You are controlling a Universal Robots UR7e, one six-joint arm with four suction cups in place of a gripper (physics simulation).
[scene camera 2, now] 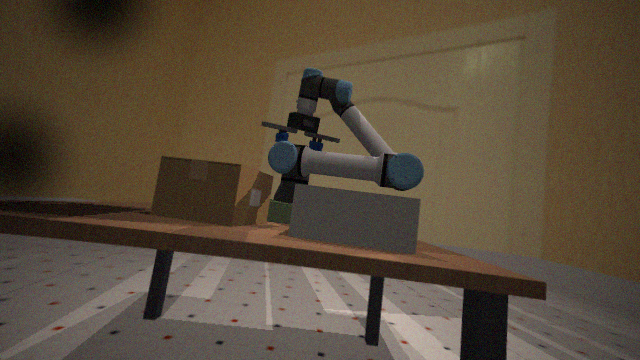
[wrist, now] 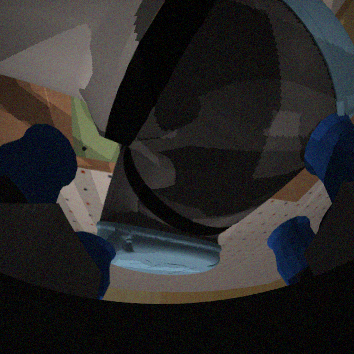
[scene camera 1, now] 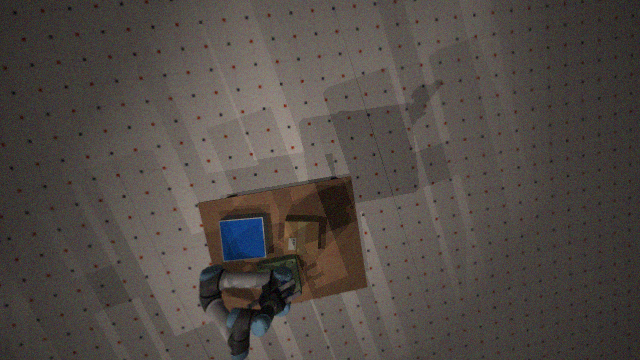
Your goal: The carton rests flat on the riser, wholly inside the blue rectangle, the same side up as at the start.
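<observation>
The brown carton (scene camera 1: 303, 231) (scene camera 2: 196, 191) stands flat on the table, beside the riser and apart from it. A white label shows on it. The riser (scene camera 2: 354, 218) is a low grey box, and the blue rectangle (scene camera 1: 243, 239) with a thin pale border covers its top. Nothing rests on the blue rectangle. My gripper (scene camera 1: 274, 299) (scene camera 2: 299, 141) (wrist: 192, 200) has its blue suction cups pointing down and holds nothing. It is in the air near the arm's own base, away from the carton and riser. The carton cannot be made out for sure in the wrist view.
The brown wooden table (scene camera 1: 337, 260) (scene camera 2: 200, 238) carries everything. A green base plate (scene camera 2: 280, 211) (wrist: 92, 136) lies under the arm's base, near the carton and riser. The arm's own dark and grey links (wrist: 225, 125) fill much of the wrist view, close beneath the cups.
</observation>
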